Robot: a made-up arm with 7 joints.
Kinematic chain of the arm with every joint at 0, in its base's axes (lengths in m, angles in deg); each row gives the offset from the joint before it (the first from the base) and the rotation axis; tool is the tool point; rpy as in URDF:
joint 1: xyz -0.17 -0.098 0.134 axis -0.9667 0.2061 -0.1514
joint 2: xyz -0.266 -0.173 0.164 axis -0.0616 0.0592 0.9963
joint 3: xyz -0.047 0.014 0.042 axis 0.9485 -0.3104 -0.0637
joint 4: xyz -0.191 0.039 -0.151 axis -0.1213 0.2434 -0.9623
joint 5: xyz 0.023 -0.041 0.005 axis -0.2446 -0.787 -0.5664
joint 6: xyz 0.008 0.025 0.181 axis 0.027 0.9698 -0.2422
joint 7: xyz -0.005 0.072 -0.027 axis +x
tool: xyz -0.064 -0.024 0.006 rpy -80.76 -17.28 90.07
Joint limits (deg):
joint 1: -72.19..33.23
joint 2: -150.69..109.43
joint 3: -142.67..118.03
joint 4: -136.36..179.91
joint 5: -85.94..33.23
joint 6: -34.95..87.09
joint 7: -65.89..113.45
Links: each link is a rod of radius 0.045 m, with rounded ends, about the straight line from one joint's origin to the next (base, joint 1, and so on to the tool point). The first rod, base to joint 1, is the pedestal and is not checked.
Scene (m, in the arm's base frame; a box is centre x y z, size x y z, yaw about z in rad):
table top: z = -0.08
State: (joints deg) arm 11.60 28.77 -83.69 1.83 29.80 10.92 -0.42
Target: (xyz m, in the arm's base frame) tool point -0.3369 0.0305 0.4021
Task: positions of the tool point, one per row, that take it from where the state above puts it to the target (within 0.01 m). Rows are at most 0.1 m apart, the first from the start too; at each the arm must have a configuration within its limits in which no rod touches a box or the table.
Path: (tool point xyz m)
1: -0.7672 -0.2186 0.3832
2: -0.7550 -0.1365 0.3693
3: -0.7186 -0.0610 0.3613
4: -0.6612 0.0011 0.3598
5: -0.5878 0.0441 0.3646
6: -0.5047 0.0642 0.3746
7: -0.4187 0.0595 0.3878
8: -0.3369 0.0305 0.4021

